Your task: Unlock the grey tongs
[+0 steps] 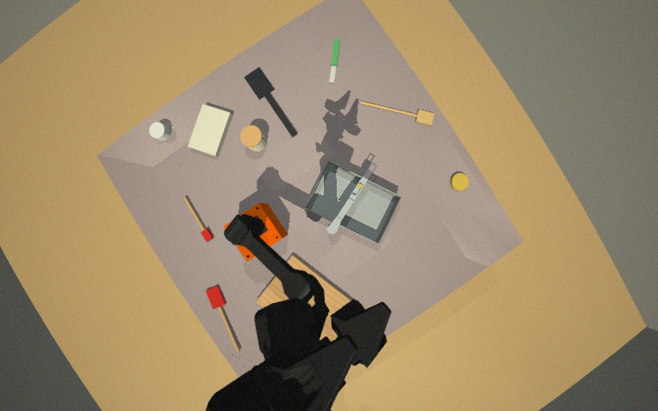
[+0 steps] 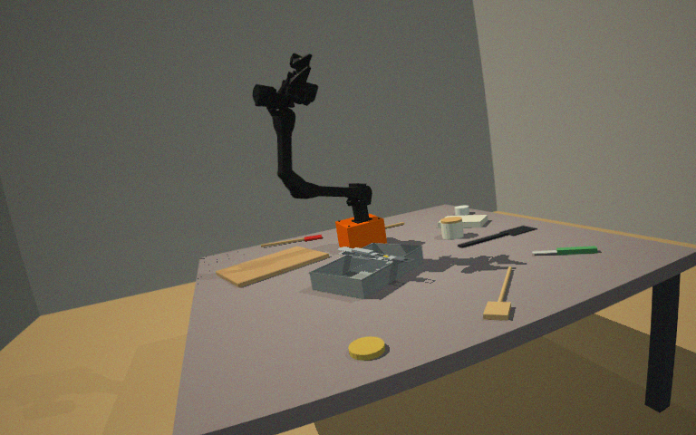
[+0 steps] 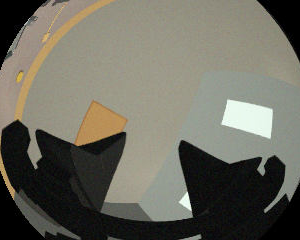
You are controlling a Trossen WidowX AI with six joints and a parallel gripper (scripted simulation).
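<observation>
Now: the grey roasting tin 110 mm ahead of my gripper tip, 40 mm to the left of it and 630 mm below it. The rest, counted from my gripper tip: cork-lidded jar: 50 mm behind, 470 mm to the left, 630 mm below; wooden board: 270 mm behind, 180 mm to the right, 650 mm below; yellow disc: 500 mm ahead, 150 mm to the right, 650 mm below.
</observation>
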